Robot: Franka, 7 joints.
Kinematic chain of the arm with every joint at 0, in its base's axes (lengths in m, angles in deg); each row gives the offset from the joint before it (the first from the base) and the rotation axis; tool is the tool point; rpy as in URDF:
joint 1: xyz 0 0 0.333 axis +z
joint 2: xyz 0 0 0 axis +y
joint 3: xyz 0 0 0.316 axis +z
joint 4: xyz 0.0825 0 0 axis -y
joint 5: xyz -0.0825 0 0.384 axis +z
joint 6: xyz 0 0 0 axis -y
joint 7: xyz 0.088 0 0 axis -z
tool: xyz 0 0 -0.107 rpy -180 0 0
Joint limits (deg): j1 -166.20..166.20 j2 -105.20..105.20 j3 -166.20..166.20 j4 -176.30..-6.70 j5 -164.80..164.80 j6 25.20..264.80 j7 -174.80..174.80
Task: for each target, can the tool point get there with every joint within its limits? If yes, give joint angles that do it. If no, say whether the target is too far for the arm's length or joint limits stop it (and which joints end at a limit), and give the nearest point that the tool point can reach.
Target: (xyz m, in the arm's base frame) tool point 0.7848 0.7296 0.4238
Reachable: no: too far | nearest point 0.6261 0.5820 0.4054 | short by 0.218 m
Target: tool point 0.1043 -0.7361 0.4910
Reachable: yes | joints 75.14 -46.09 -132.34 -76.43 33.54 210.46 -79.86
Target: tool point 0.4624 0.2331 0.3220
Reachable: yes | joints -79.95 -81.37 102.77 -110.50 -37.94 75.47 -124.92
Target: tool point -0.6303 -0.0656 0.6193
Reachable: yes | joints 118.20 41.33 97.60 -101.66 -137.44 93.34 -145.18
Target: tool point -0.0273 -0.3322 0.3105
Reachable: yes | joints 44.84 -14.24 -133.95 -130.05 -12.97 43.42 -145.07
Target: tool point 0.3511 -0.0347 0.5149
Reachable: yes | joints -104.42 -87.90 80.28 -132.80 121.27 229.11 107.33
